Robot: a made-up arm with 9 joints.
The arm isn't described. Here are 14 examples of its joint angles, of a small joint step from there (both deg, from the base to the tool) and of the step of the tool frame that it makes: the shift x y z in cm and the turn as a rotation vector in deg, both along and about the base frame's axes.
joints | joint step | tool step
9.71 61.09 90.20 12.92 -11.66 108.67 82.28 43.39 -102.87 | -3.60 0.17 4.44 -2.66 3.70 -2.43 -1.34 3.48 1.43 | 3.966 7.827 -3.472 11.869 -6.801 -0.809
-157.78 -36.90 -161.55 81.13 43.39 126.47 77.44 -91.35 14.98 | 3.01 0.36 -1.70 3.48 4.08 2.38 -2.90 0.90 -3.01 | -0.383 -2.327 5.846 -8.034 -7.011 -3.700
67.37 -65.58 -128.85 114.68 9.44 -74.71 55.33 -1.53 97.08 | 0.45 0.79 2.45 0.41 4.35 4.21 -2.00 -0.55 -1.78 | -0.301 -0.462 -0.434 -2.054 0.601 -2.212
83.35 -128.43 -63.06 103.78 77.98 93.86 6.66 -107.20 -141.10 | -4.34 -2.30 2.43 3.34 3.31 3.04 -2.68 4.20 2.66 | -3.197 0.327 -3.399 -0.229 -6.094 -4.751
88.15 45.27 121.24 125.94 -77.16 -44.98 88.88 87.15 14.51 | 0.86 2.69 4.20 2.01 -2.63 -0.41 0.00 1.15 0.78 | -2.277 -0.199 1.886 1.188 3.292 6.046
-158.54 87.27 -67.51 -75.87 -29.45 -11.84 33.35 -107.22 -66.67 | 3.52 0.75 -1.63 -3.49 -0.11 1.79 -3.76 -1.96 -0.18 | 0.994 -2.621 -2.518 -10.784 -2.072 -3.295
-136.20 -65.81 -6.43 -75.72 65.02 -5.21 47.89 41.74 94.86 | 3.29 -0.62 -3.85 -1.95 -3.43 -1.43 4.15 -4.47 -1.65 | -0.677 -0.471 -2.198 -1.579 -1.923 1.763
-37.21 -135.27 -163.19 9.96 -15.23 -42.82 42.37 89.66 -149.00 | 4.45 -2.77 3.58 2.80 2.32 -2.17 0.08 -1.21 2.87 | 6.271 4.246 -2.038 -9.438 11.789 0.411
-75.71 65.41 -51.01 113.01 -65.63 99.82 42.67 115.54 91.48 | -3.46 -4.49 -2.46 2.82 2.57 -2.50 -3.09 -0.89 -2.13 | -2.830 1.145 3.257 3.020 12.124 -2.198
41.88 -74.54 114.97 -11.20 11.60 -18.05 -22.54 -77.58 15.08 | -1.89 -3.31 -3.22 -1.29 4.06 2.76 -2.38 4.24 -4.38 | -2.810 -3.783 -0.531 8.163 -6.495 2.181
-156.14 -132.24 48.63 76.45 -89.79 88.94 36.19 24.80 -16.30 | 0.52 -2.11 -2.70 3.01 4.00 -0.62 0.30 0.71 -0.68 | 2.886 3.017 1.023 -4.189 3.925 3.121
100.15 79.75 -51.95 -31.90 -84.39 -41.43 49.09 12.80 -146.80 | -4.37 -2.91 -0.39 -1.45 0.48 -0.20 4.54 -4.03 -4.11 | 0.450 -3.825 -3.567 8.228 1.444 2.948
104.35 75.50 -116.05 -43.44 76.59 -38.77 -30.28 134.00 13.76 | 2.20 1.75 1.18 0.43 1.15 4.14 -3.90 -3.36 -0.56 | 1.377 0.897 1.838 -0.229 4.433 -1.941
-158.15 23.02 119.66 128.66 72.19 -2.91 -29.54 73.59 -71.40 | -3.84 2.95 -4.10 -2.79 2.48 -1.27 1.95 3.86 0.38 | 3.942 0.326 0.460 2.342 -5.343 -3.368
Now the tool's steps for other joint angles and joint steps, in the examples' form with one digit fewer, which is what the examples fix.
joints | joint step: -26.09 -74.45 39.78 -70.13 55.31 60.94 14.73 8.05 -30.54 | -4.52 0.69 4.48 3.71 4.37 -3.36 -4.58 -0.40 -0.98
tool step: 4.59 -1.47 -3.14 0.66 -6.31 7.86
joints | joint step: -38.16 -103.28 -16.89 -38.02 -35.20 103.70 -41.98 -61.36 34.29 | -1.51 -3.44 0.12 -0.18 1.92 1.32 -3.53 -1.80 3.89
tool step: 3.14 1.29 -0.20 -4.83 -1.06 -6.88
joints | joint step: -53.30 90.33 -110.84 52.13 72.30 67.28 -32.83 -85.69 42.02 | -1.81 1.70 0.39 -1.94 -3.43 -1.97 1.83 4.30 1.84
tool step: 0.95 -0.99 -1.14 -3.79 -0.63 2.85
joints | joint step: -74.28 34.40 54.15 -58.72 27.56 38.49 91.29 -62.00 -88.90 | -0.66 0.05 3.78 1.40 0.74 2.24 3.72 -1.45 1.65
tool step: -0.93 1.57 -1.56 5.03 1.84 -5.41
